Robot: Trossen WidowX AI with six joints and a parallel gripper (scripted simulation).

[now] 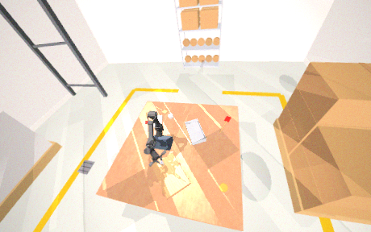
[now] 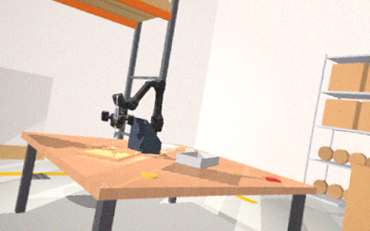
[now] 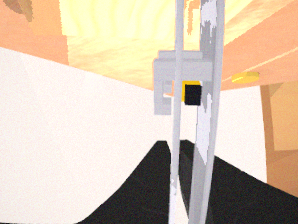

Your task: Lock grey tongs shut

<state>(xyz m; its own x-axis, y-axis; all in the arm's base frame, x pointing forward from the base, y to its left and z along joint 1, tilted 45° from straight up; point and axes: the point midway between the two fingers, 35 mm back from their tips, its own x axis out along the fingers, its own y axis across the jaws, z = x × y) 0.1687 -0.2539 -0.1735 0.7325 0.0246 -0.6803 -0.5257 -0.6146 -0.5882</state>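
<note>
Now: the yellow lock tab 50 mm behind my gripper tip, 20 mm to the left of it and 20 mm below it. Round my gripper tip: tong arm (50 mm above, 10 mm to the left, 10 mm behind); then silver roasting tin (500 mm to the left, 160 mm ahead, 130 mm below); then wooden board (150 mm below, 30 mm ahead, 10 mm to the right).
</note>
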